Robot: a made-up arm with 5 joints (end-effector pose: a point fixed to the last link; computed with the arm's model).
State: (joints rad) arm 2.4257 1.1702 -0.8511 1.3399 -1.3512
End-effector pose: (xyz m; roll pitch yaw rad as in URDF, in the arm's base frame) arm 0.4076 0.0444 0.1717 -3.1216 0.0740 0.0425
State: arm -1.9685 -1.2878 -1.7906 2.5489 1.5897
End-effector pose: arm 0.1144 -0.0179 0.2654 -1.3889 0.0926 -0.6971
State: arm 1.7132 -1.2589 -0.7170 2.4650 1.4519
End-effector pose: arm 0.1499 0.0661 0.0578 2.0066 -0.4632 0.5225
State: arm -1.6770 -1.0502 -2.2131 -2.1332 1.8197
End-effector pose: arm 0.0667 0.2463 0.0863 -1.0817 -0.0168 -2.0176
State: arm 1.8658 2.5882 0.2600 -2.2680 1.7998
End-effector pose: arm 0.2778 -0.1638 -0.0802 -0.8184 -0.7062 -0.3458
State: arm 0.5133 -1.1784 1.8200 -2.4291 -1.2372
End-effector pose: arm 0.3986 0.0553 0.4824 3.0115 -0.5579 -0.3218
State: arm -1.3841 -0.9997 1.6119 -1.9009 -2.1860
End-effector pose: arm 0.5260 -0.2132 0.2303 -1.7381 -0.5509 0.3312
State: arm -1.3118 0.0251 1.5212 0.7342 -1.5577
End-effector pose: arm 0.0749 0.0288 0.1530 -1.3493 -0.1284 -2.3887
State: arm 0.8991 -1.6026 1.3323 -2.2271 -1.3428
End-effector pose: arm 0.3283 0.3229 0.3104 1.9420 -0.4890 0.5528
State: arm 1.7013 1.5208 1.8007 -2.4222 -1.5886
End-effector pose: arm 0.3262 -0.2555 0.2696 1.8080 -0.2555 -2.2680
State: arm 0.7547 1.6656 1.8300 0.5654 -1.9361
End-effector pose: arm 0.1948 0.2032 0.2815 1.9185 -0.0770 0.9724
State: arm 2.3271 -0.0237 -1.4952 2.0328 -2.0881
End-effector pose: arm 0.2336 0.1586 0.0048 -1.2910 0.1906 2.0377
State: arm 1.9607 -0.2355 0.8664 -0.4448 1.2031
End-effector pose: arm 0.4754 -0.1696 0.1870 -1.6241 0.4974 0.5332
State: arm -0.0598 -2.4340 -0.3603 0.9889 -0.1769
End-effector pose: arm 0.2351 -0.0768 0.2581 2.2901 -0.5511 2.8735
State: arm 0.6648 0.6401 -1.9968 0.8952 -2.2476
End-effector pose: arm 0.3159 0.0119 0.0855 -0.2587 -0.2850 -0.2617
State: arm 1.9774 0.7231 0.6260 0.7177 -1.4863
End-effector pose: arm 0.1453 0.1121 0.2377 2.2709 -0.3179 1.4067
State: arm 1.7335 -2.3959 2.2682 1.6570 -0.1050
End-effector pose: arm 0.3545 -0.2028 0.2103 -0.1447 -0.9969 -0.7606
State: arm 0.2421 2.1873 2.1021 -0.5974 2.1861
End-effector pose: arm 0.0695 -0.0997 0.2579 -2.8388 1.4148 -2.5725
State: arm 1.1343 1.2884 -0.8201 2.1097 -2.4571
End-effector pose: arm 0.4447 0.1410 0.2292 -2.0523 -0.7582 1.1330
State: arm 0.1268 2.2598 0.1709 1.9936 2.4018
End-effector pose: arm 0.3907 -0.0449 0.1876 -0.2900 -1.5433 -0.8522
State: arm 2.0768 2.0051 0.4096 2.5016 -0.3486
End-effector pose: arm 0.4752 -0.1644 0.1519 2.2896 -0.6141 -1.8479
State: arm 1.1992 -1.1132 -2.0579 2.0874 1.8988
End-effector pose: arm 0.1945 0.0675 0.0726 1.5208 -0.1132 0.1096
